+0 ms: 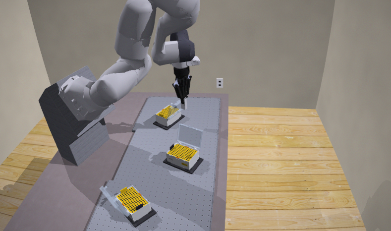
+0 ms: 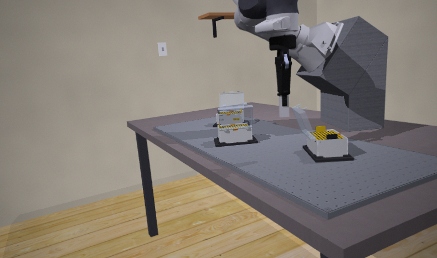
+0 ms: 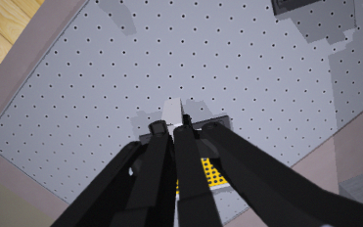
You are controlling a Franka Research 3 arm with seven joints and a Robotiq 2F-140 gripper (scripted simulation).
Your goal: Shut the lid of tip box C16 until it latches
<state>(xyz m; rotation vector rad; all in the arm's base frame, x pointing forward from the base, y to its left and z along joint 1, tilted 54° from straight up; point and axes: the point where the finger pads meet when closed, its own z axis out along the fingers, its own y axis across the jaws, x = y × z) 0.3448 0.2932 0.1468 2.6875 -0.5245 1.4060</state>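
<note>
The tip box is 9 cm behind my hand, 6 cm to the left of it and 9 cm below it.
</note>
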